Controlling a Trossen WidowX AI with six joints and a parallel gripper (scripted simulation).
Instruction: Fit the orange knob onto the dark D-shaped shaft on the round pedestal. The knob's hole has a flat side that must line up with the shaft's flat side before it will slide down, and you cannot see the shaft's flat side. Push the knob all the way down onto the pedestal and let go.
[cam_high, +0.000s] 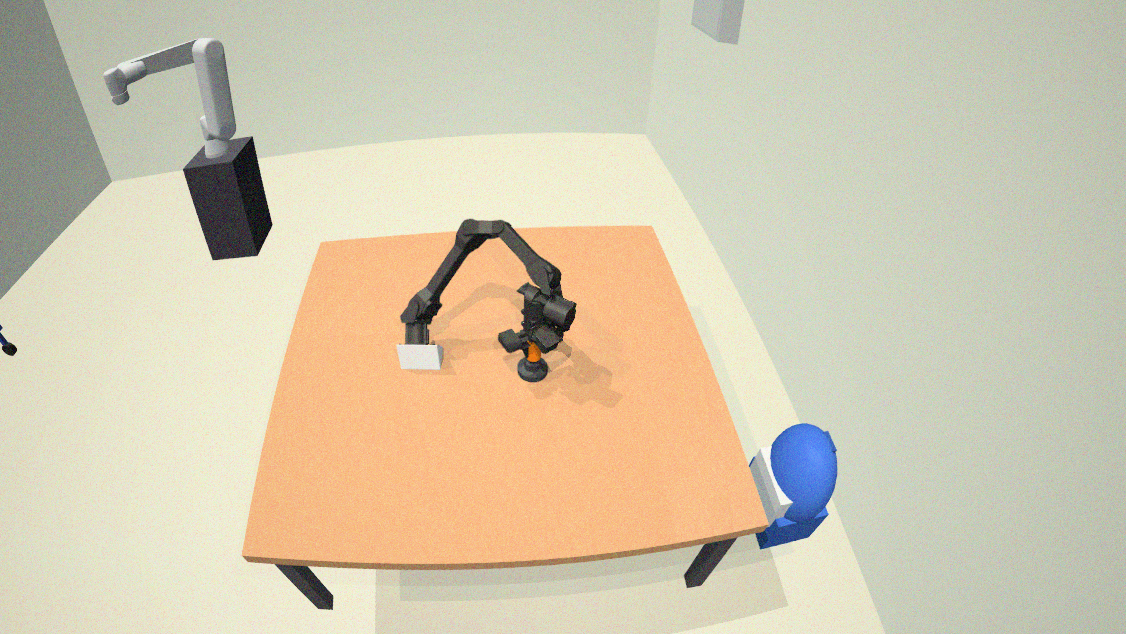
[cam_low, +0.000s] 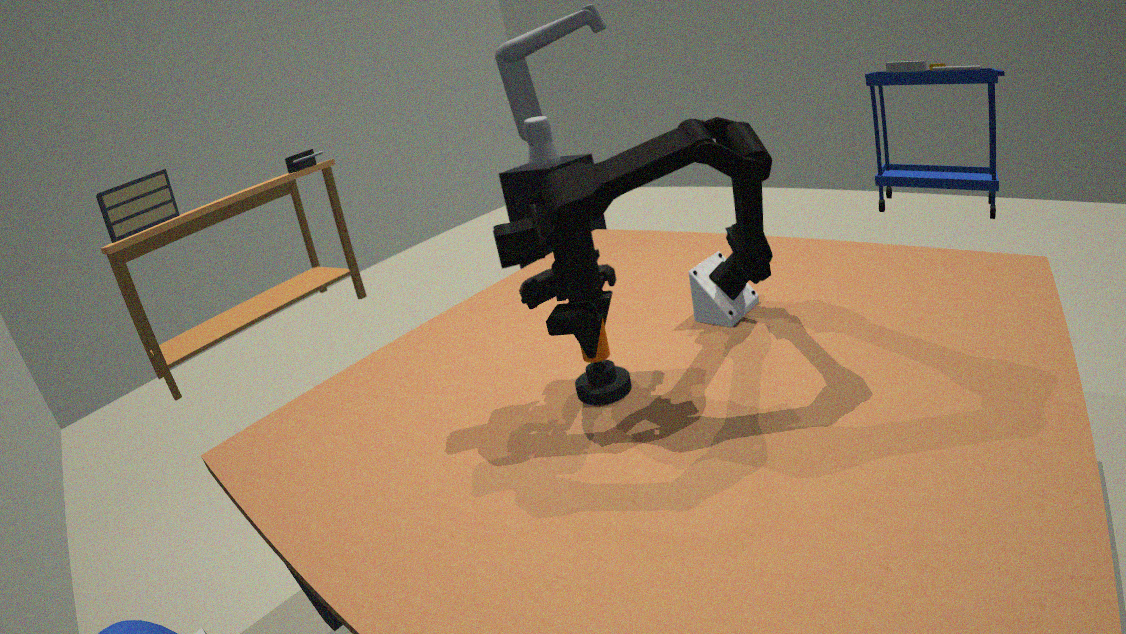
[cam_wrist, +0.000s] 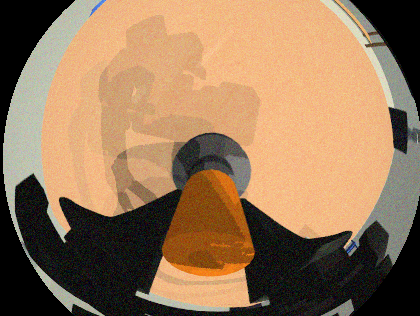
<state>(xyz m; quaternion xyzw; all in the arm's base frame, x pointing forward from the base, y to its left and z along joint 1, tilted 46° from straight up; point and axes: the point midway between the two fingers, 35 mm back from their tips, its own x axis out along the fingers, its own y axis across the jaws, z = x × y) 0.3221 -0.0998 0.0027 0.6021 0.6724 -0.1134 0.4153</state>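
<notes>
The orange knob is 20 mm above my gripper tip. Also, from my gripper tip: dark round pedestal: 40 mm below.
</notes>
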